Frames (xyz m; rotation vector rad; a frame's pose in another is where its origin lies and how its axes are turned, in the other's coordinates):
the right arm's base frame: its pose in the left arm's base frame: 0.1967 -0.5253 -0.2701 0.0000 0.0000 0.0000
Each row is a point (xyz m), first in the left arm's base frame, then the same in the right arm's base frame.
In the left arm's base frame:
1: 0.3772 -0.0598 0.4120
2: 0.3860 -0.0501 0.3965
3: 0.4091 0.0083 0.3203
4: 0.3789 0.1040 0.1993
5: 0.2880 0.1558 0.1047
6: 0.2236 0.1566 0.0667
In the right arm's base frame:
1: 0.1805 0.4655 0.6821
2: 0.1893 0.4752 0.6666
3: 0.2124 0.5336 0.5904
4: 0.1822 0.6293 0.4694
5: 0.0913 0.6811 0.3748
6: 0.0269 0.6819 0.3368

